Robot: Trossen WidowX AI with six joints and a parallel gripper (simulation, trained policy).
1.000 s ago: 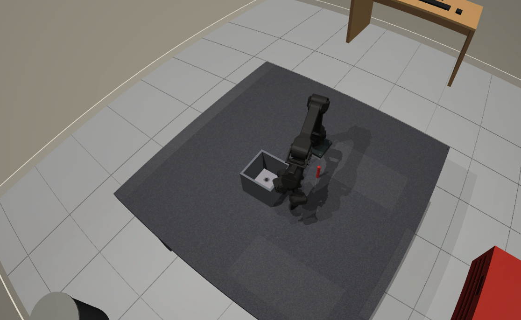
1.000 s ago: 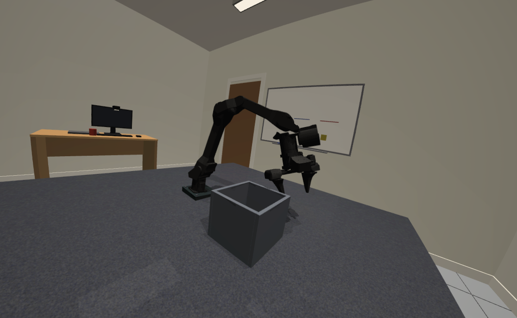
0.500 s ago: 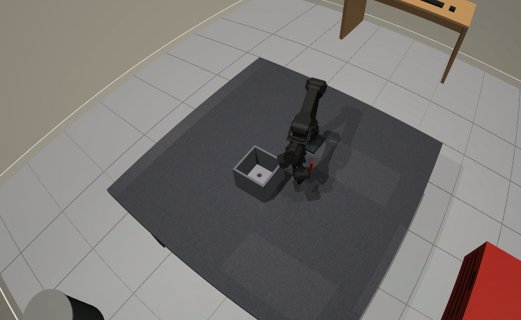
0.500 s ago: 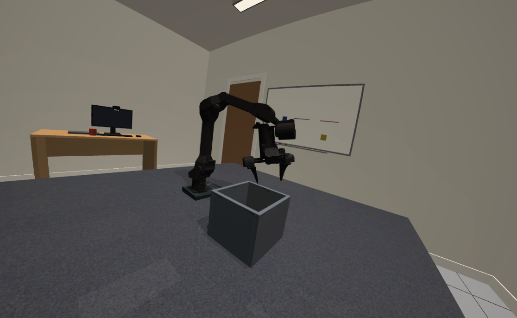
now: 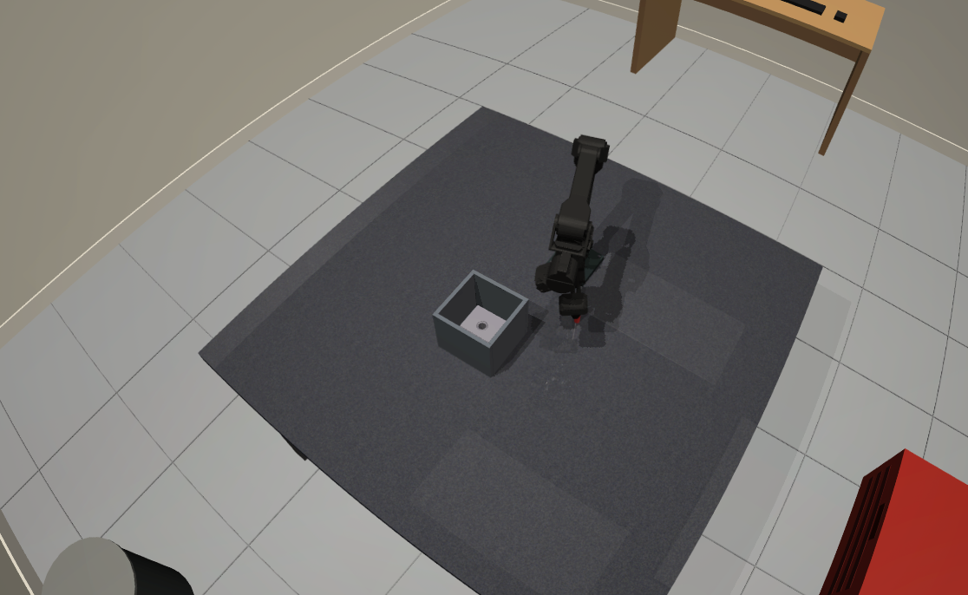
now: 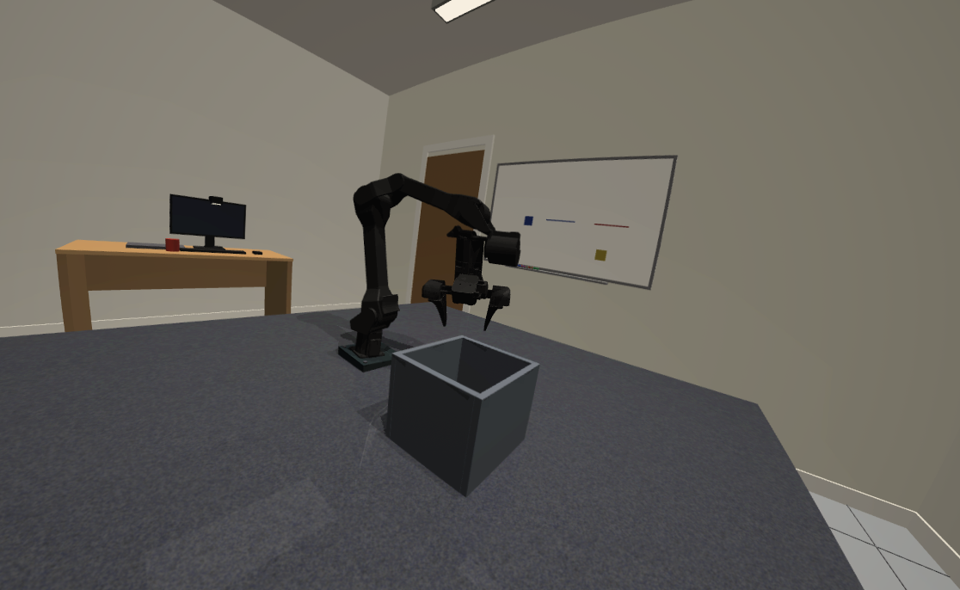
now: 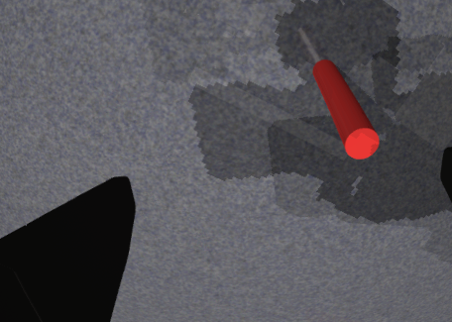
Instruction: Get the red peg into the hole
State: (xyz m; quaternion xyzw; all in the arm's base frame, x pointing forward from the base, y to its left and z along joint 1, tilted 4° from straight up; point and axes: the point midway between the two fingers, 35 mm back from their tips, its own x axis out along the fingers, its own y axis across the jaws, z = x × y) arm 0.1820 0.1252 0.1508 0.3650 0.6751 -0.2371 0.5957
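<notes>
My gripper tip is now 30 mm past the red peg, 10 mm to the left of it and 80 mm above it.
</notes>
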